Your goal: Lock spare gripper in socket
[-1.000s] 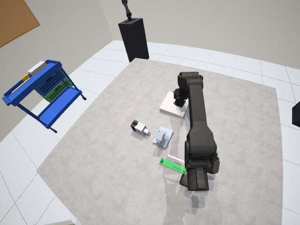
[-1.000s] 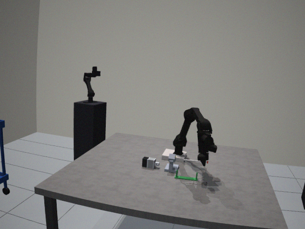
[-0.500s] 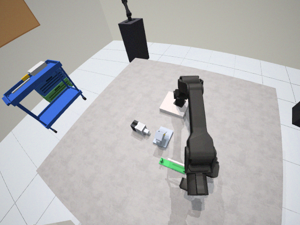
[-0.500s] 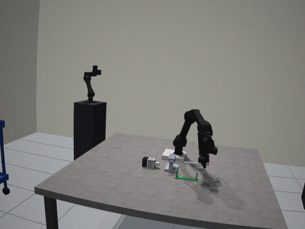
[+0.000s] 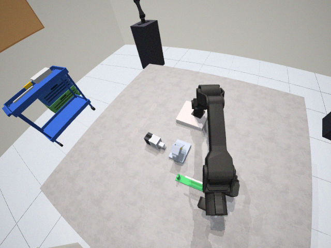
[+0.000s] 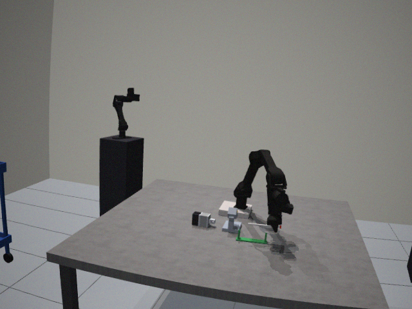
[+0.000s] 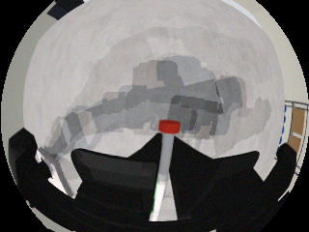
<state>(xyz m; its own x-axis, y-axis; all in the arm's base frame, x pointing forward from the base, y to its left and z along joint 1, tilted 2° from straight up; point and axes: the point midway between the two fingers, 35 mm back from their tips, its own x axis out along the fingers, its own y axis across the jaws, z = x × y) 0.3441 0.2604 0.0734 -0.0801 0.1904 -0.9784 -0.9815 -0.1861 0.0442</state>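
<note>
Now: gripper tip 100 mm to the left of the green cradle, 30 mm above it and 20 mm short of it. Also, from my gripper tip: mount: 230 mm to the right, 70 mm behind; spare gripper: 370 mm to the right, 50 mm behind, 30 mm below.
</note>
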